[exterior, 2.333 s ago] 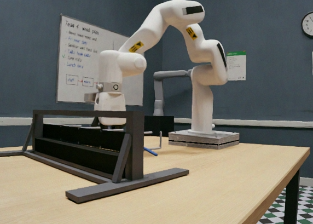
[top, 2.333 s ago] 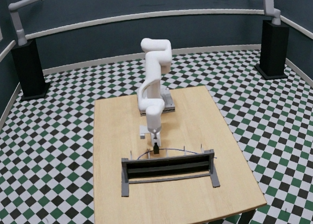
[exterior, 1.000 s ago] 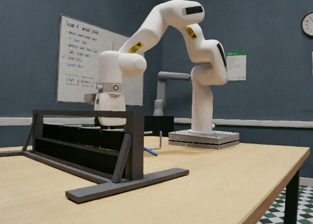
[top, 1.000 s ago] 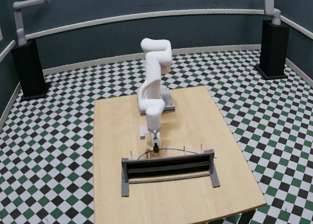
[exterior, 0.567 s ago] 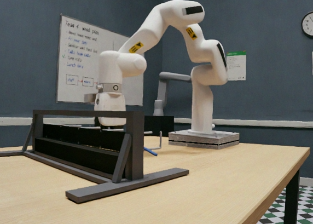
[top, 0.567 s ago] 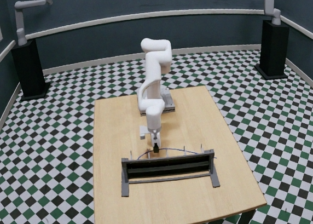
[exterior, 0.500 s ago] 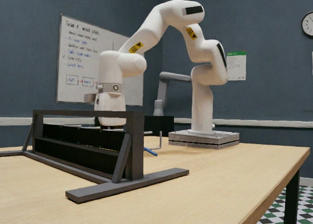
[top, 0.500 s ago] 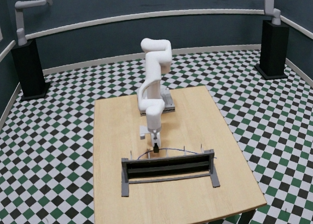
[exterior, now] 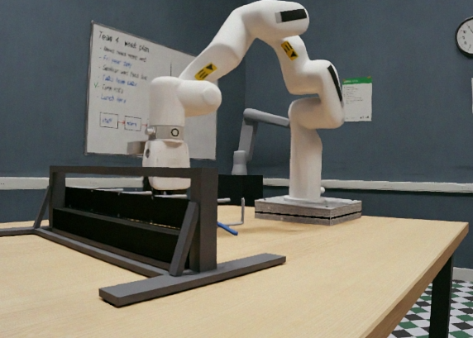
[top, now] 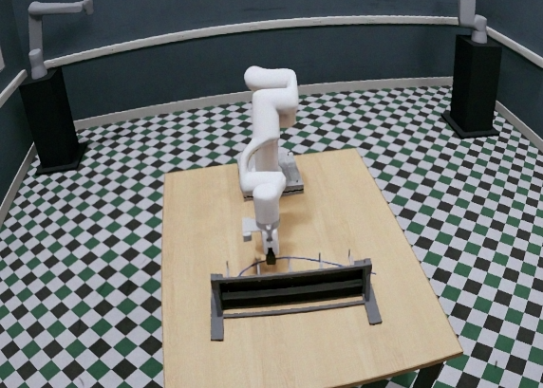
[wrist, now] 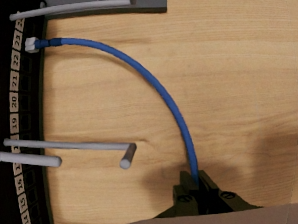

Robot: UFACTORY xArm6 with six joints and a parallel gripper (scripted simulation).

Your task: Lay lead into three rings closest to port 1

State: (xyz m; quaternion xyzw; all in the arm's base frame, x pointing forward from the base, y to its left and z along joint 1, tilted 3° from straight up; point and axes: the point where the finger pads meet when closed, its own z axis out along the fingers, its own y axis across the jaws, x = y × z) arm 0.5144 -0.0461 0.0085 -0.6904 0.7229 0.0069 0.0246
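Now: hand 17 cm short of the grey rack, 5 cm to the right of it and 2 cm below it.
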